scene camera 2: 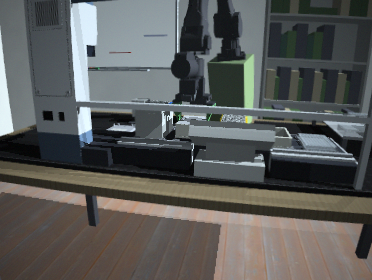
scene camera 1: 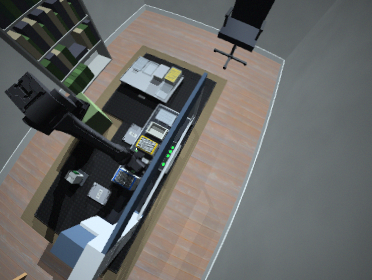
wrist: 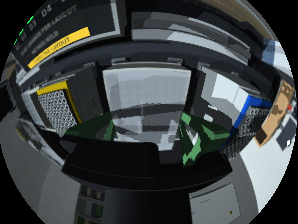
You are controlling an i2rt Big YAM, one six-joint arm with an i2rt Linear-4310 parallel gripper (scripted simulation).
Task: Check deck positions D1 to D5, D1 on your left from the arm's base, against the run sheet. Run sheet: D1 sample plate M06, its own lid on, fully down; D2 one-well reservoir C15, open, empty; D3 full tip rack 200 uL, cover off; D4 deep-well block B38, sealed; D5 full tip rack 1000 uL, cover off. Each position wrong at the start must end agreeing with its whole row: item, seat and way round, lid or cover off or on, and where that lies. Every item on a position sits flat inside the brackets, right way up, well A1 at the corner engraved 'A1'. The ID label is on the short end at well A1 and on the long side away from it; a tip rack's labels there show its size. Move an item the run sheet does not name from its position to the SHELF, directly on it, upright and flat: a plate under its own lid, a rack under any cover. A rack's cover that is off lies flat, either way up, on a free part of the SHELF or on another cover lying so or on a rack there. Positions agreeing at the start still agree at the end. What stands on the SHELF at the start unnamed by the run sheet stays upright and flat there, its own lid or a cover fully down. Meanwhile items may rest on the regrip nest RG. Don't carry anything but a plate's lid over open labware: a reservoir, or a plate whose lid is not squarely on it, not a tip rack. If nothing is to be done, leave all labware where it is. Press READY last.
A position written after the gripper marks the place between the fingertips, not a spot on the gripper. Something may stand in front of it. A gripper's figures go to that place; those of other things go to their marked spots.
Scene:
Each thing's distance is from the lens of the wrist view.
gripper (wrist: 146, 112): 13 cm
sealed block (wrist: 146, 99): 10 cm

